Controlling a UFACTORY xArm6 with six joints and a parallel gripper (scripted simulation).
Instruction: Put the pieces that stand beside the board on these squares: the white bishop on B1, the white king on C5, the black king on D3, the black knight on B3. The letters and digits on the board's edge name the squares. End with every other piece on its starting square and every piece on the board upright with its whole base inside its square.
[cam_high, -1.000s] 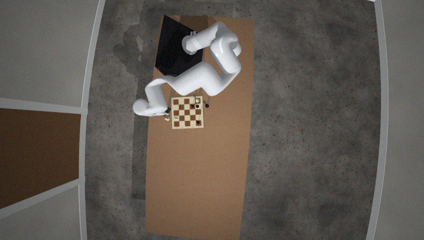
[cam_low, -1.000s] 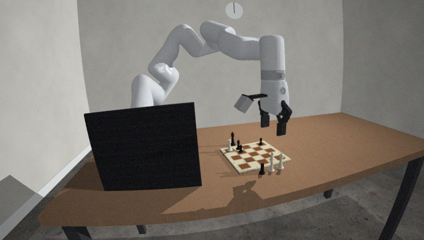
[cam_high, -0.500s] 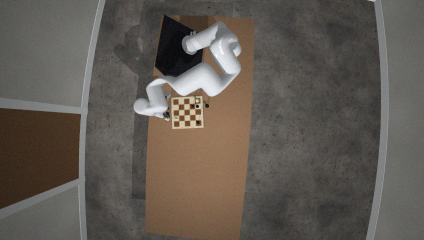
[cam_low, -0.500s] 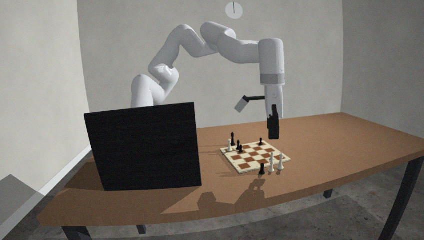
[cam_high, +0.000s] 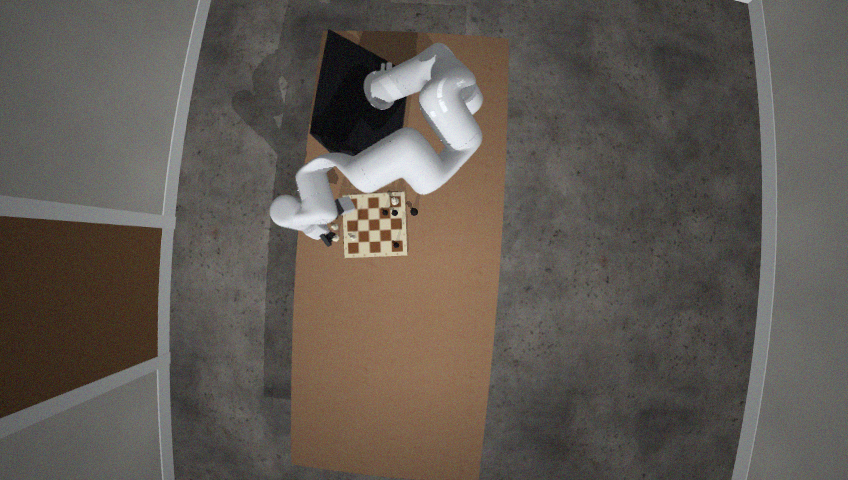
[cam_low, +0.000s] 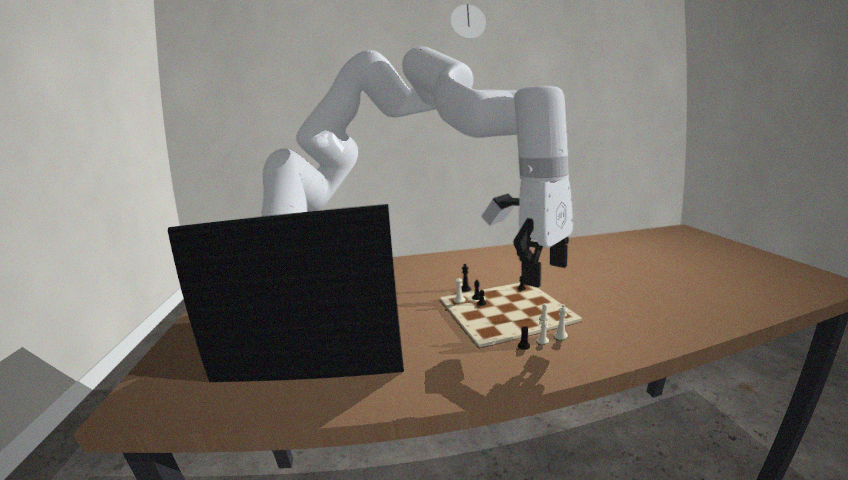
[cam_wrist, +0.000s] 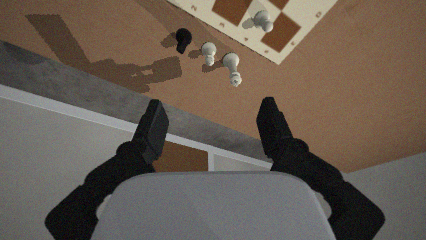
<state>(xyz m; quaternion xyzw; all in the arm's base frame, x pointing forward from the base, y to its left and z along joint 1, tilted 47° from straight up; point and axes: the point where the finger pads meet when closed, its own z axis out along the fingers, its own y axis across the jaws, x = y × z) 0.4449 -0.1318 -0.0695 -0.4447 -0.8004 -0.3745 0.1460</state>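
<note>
Now: the white king 4 cm ahead of my hand and 10 cm below it. The rest, counted from my hand: chessboard: 1 cm behind, 14 cm to the left, 13 cm below; then black king: 6 cm behind, 27 cm to the left, 10 cm below; then white pawn: 4 cm ahead, 7 cm to the left, 11 cm below.
</note>
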